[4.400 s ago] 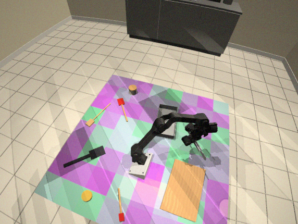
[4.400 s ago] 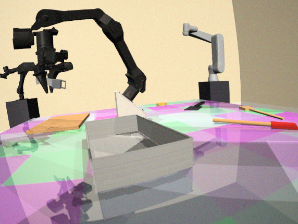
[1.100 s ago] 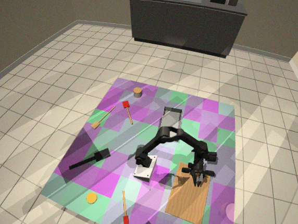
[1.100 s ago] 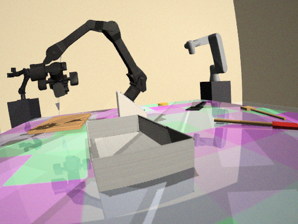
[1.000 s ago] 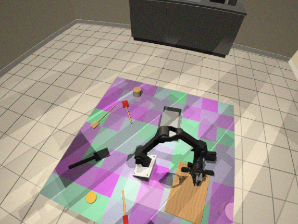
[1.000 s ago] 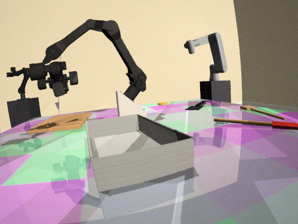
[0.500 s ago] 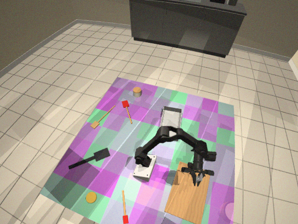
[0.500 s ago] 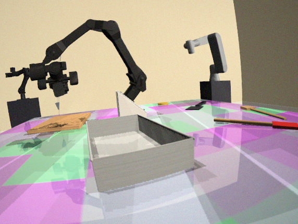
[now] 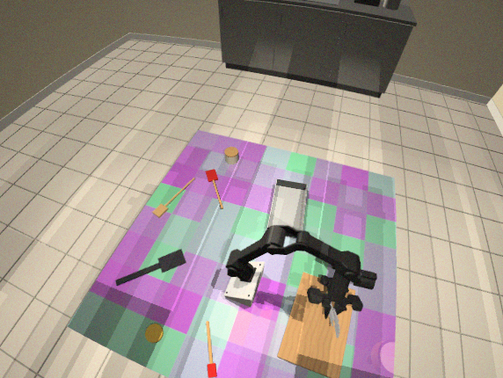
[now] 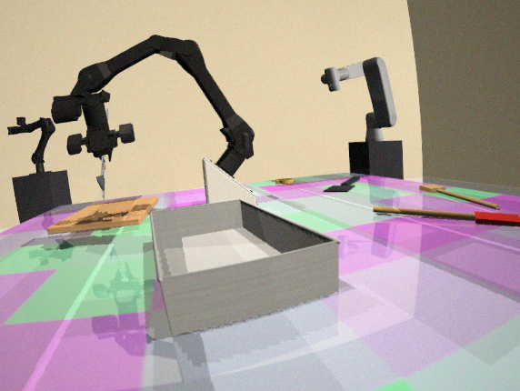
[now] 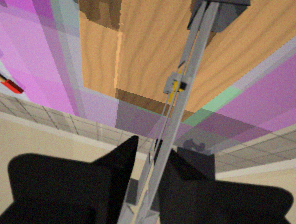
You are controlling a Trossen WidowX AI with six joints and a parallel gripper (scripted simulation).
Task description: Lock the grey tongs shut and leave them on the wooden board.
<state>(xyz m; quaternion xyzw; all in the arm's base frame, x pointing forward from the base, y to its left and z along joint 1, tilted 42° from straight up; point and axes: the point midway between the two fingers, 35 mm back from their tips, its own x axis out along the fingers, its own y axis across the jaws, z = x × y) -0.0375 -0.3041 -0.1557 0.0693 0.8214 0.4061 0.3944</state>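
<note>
The wooden board lies 10 mm ahead of my gripper tip and 150 mm below it. Round my gripper tip: grey roasting tin (480 mm ahead, 290 mm to the left, 130 mm below); red spatula (480 mm ahead, 710 mm to the left, 150 mm below); black spatula (50 mm behind, 740 mm to the left, 150 mm below).
</note>
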